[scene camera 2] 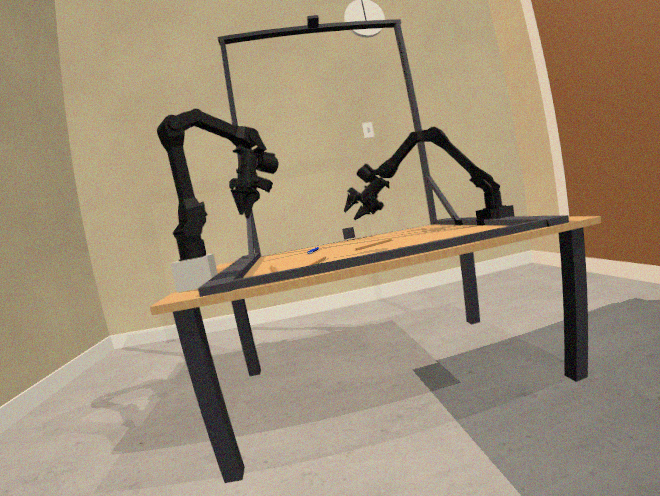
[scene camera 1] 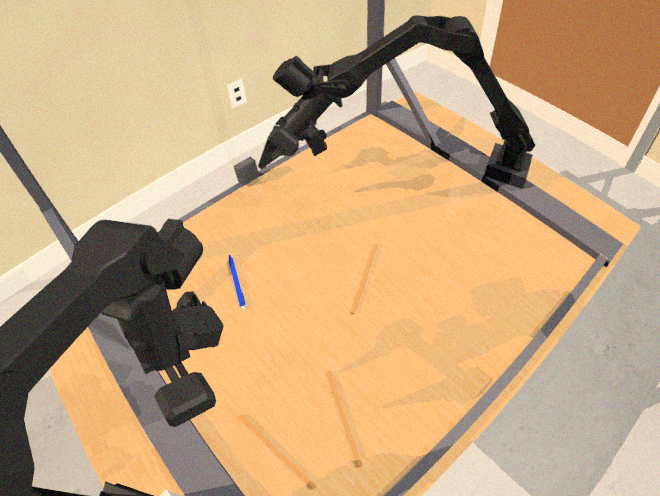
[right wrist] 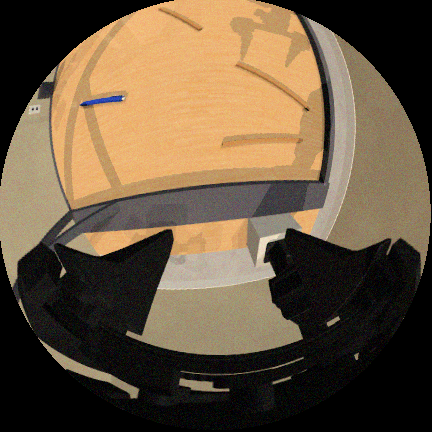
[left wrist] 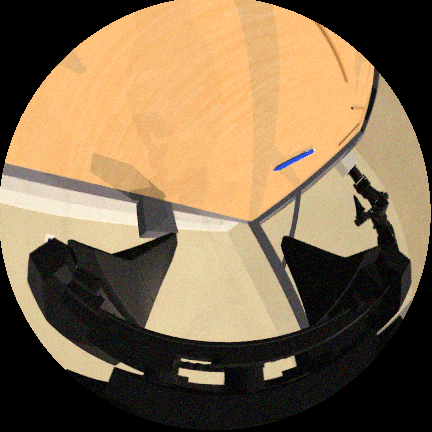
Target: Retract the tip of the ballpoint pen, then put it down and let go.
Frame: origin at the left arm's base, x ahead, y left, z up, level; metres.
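Seen in the pictures: left gripper, fingertip midpoint: (scene camera 2: 349, 215) (scene camera 1: 261, 162) (left wrist: 230, 240); right gripper, fingertip midpoint: (scene camera 2: 244, 216) (right wrist: 230, 235) (left wrist: 360, 189); left arm's base, origin of the base link: (scene camera 2: 494, 208) (scene camera 1: 510, 159); right arm's base, origin of the base link: (scene camera 2: 192, 258) (right wrist: 277, 249) (left wrist: 350, 169).
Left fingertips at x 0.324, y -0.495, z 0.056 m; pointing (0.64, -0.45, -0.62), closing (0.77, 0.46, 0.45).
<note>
Offsets run from my left fingertips to a thing's top centre. Level surfaces: height alone.
A blue pen {0.231 m ahead, 0.067 m left, 0.098 m down} (scene camera 1: 236, 281) (scene camera 2: 313, 250) (left wrist: 294, 160) (right wrist: 102, 101) lies flat on the wooden table {0.111 m down} (scene camera 1: 298, 320). Its pointed end is toward the wall and its other end has a small whitish tip; whether the writing tip is out is too small to tell. My left gripper (scene camera 1: 261, 164) (scene camera 2: 351, 213) (left wrist: 230, 240) is open and empty, above the table's wall-side edge near a dark block, well apart from the pen. My right gripper (scene camera 1: 185, 398) (scene camera 2: 246, 212) (right wrist: 230, 235) is open and empty, raised over the table's left side in scene camera 2, apart from the pen.
Three thin wood-coloured sticks {0.110 m ahead, 0.298 m left, 0.104 m down} (scene camera 1: 364, 278) {0.384 m ahead, 0.386 m left, 0.104 m down} (scene camera 1: 344, 418) {0.486 m ahead, 0.314 m left, 0.104 m down} (scene camera 1: 277, 451) lie on the table. The dark block {0.032 m back, 0.081 m right, 0.054 m down} (scene camera 1: 246, 170) (scene camera 2: 348, 233) (left wrist: 156, 217) is at the wall-side edge. Dark frame rails (scene camera 1: 554, 314) border the table, and an upright post (scene camera 1: 375, 53) stands at a corner.
</note>
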